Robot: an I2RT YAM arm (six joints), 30 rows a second.
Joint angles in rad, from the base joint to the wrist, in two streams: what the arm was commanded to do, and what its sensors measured. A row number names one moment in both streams.
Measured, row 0:
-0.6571, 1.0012, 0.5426, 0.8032, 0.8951, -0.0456
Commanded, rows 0 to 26:
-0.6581, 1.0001, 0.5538, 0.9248, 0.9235, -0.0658
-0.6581, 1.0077, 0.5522, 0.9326, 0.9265, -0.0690
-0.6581, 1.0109, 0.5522, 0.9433, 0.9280, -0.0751
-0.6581, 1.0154, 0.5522, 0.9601, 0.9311, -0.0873
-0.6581, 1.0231, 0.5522, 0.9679, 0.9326, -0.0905
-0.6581, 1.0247, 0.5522, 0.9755, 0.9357, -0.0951
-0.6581, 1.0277, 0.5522, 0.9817, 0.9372, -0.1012
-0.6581, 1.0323, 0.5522, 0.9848, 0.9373, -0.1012
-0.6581, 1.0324, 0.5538, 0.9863, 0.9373, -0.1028
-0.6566, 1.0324, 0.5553, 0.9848, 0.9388, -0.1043
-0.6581, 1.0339, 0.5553, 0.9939, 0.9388, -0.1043
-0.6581, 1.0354, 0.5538, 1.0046, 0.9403, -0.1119
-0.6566, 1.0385, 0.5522, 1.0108, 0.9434, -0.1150
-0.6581, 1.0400, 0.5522, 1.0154, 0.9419, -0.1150
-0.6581, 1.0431, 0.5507, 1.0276, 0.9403, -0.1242
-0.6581, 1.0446, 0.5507, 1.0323, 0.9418, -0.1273
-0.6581, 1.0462, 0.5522, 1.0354, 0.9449, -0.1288
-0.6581, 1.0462, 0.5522, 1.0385, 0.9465, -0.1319
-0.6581, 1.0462, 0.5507, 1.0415, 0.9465, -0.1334
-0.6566, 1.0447, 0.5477, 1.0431, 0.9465, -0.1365
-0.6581, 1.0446, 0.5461, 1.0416, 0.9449, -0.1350
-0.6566, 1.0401, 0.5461, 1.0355, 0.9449, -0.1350
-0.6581, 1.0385, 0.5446, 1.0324, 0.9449, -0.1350
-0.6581, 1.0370, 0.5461, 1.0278, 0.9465, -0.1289
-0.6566, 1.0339, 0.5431, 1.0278, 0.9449, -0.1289
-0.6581, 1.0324, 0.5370, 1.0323, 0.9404, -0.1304
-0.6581, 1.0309, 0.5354, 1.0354, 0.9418, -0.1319
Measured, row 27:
-0.6571, 1.0489, 0.5423, 0.9401, 0.9276, -0.1249
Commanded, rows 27 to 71:
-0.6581, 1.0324, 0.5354, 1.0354, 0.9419, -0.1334
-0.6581, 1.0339, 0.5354, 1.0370, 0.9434, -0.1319
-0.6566, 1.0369, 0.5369, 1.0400, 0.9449, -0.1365
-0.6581, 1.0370, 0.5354, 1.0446, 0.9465, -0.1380
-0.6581, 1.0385, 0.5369, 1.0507, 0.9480, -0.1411
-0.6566, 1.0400, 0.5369, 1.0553, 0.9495, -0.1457
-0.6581, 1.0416, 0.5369, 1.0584, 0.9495, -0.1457
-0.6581, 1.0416, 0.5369, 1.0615, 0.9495, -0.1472
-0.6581, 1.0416, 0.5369, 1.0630, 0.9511, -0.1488
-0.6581, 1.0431, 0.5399, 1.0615, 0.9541, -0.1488
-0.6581, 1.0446, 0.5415, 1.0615, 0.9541, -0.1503
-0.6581, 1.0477, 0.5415, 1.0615, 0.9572, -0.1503
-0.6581, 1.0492, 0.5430, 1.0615, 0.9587, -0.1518
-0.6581, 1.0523, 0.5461, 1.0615, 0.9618, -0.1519
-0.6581, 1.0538, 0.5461, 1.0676, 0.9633, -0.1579
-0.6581, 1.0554, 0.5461, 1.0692, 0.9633, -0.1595
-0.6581, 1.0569, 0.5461, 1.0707, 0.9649, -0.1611
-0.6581, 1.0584, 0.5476, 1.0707, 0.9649, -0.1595
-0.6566, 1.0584, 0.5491, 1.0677, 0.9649, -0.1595
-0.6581, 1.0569, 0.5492, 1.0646, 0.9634, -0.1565
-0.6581, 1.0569, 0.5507, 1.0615, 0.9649, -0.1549
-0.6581, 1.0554, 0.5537, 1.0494, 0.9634, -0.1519
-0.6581, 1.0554, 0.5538, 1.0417, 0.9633, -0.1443
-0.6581, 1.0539, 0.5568, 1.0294, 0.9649, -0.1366
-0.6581, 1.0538, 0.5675, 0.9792, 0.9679, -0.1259
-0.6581, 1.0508, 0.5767, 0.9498, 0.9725, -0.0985
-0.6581, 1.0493, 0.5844, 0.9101, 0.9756, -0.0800
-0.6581, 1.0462, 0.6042, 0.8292, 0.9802, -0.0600
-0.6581, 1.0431, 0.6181, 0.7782, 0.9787, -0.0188
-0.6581, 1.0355, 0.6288, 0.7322, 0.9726, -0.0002
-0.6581, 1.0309, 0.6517, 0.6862, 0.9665, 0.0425
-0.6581, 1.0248, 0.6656, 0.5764, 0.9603, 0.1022
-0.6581, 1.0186, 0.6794, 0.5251, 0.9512, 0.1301
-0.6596, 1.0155, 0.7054, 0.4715, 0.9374, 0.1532
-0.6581, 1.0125, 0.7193, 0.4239, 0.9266, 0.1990
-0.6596, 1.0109, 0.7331, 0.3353, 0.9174, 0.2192
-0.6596, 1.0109, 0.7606, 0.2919, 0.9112, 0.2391
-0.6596, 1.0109, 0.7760, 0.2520, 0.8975, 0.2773
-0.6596, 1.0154, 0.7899, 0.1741, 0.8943, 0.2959
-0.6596, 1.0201, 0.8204, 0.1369, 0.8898, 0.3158
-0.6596, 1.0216, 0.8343, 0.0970, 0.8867, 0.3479
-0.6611, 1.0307, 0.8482, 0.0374, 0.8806, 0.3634
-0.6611, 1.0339, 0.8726, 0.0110, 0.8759, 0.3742
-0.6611, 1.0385, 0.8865, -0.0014, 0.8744, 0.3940
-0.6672, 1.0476, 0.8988, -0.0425, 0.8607, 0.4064
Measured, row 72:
-0.6514, 1.0389, 0.8108, 0.1463, 0.8806, 0.2844
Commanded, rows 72 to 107:
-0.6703, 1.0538, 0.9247, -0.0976, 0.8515, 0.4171
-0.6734, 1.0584, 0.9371, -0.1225, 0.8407, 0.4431
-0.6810, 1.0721, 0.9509, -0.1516, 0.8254, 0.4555
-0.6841, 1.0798, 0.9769, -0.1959, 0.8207, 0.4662
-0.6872, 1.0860, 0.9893, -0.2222, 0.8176, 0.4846
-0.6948, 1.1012, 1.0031, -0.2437, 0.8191, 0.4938
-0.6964, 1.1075, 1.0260, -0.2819, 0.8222, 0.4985
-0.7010, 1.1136, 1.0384, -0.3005, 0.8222, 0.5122
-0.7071, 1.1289, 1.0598, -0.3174, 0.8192, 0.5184
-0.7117, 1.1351, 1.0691, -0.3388, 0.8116, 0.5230
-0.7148, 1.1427, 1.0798, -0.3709, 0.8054, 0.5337
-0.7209, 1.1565, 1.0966, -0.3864, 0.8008, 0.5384
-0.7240, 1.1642, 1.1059, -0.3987, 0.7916, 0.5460
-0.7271, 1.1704, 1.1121, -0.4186, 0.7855, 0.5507
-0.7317, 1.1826, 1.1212, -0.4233, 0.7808, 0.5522
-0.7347, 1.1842, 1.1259, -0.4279, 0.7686, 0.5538
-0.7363, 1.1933, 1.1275, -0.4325, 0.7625, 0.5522
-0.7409, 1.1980, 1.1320, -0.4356, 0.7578, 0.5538
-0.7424, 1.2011, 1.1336, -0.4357, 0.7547, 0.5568
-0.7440, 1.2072, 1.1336, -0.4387, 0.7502, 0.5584
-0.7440, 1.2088, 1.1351, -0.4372, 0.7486, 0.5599
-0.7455, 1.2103, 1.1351, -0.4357, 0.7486, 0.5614
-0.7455, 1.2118, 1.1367, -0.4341, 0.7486, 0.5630
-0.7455, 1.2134, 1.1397, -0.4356, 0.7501, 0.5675
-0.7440, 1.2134, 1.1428, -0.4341, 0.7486, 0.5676
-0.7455, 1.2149, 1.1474, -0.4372, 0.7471, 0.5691
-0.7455, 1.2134, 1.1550, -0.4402, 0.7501, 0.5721
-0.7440, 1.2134, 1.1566, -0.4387, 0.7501, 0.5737
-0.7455, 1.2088, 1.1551, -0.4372, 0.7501, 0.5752
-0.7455, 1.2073, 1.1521, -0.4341, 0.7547, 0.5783
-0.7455, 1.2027, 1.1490, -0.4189, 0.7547, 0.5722
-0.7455, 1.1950, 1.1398, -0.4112, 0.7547, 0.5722
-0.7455, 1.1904, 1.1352, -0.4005, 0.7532, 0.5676
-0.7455, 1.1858, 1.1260, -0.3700, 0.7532, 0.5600
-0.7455, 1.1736, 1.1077, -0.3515, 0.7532, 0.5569
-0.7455, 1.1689, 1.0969, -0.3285, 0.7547, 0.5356
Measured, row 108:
-0.7403, 1.2095, 1.1099, -0.4286, 0.7441, 0.5556
